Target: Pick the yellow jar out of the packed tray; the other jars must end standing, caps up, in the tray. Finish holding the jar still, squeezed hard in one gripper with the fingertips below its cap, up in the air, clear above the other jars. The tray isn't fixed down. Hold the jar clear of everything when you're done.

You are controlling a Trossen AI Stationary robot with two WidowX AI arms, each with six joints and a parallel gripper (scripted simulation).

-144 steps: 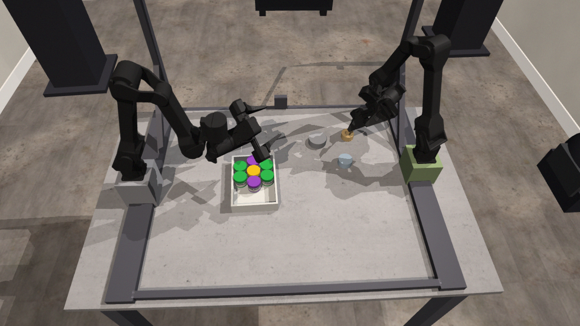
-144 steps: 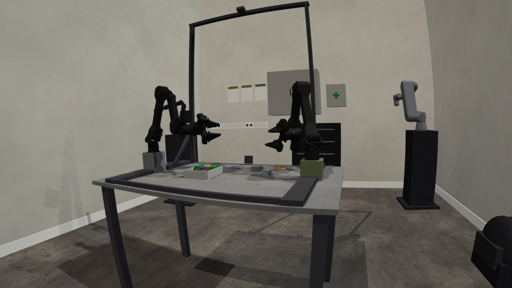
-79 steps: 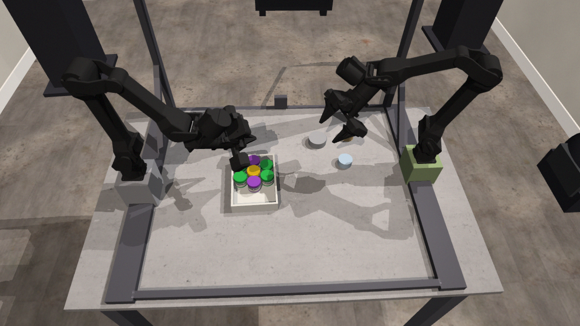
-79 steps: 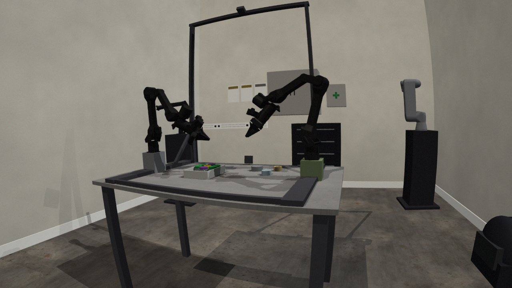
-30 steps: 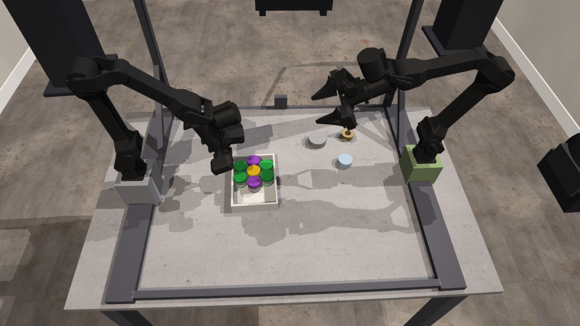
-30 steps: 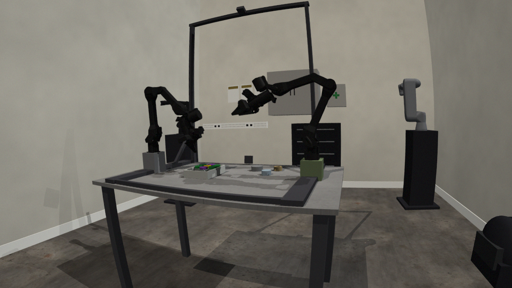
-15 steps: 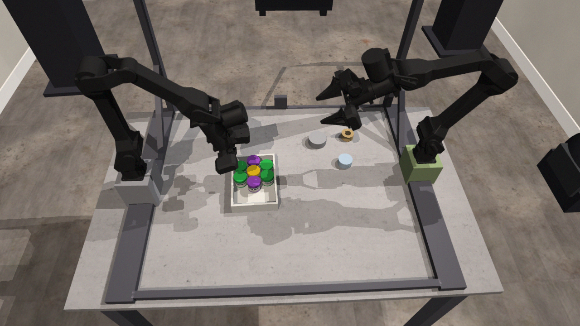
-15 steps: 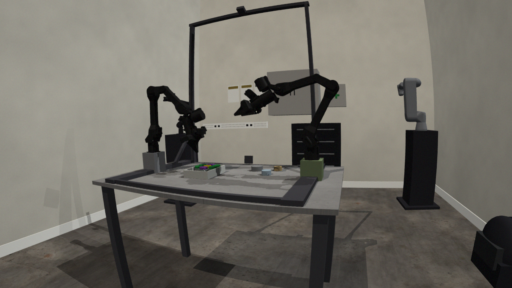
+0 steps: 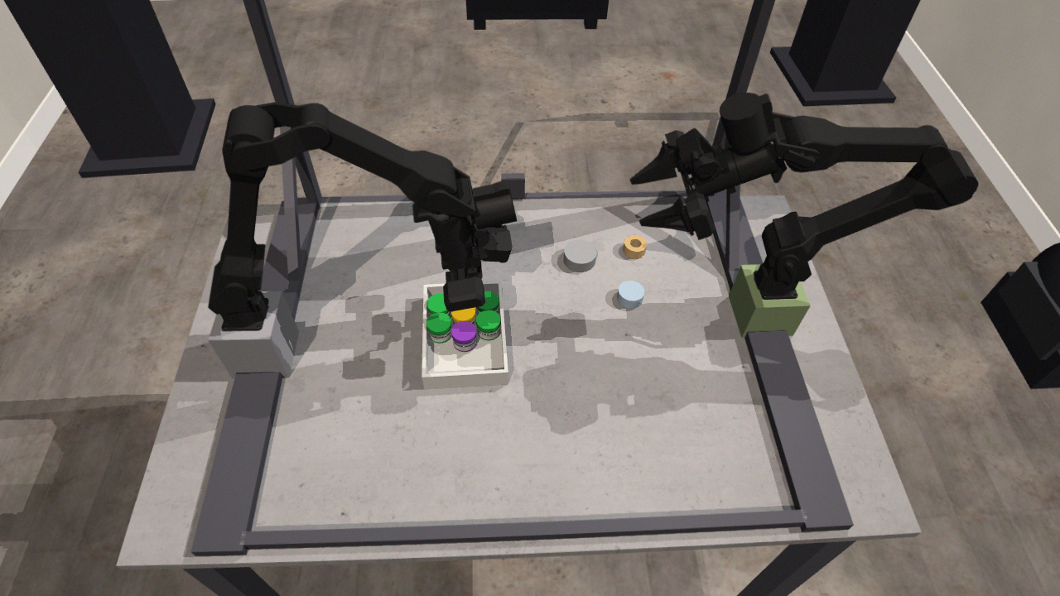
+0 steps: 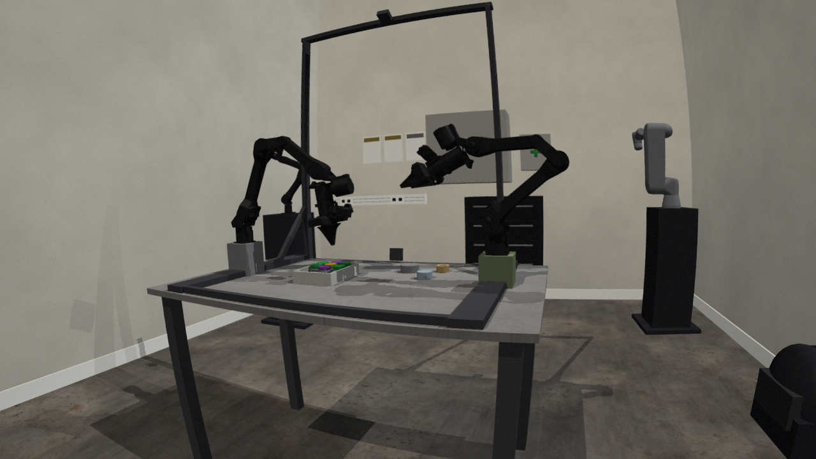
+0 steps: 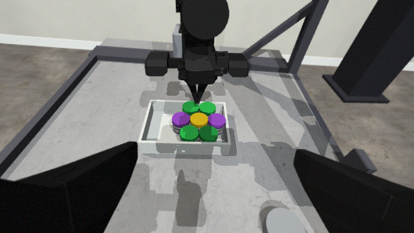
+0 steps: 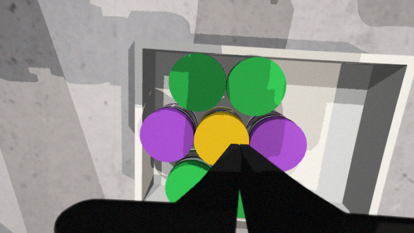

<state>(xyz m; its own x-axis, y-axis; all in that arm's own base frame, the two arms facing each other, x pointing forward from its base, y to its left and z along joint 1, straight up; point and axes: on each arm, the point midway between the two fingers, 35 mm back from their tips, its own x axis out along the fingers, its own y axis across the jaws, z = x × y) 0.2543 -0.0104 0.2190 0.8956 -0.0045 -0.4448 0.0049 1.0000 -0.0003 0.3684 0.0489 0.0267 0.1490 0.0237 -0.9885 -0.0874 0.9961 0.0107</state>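
Right now the yellow jar is 12 cm below my right hand, 1 cm to the right of it and 1 cm behind it. Also, from my right hand: light blue disc 31 cm to the left, 13 cm below, 4 cm behind; then tan ring 34 cm to the left, 17 cm behind, 13 cm below; then grey disc 23 cm to the left, 15 cm behind, 13 cm below.
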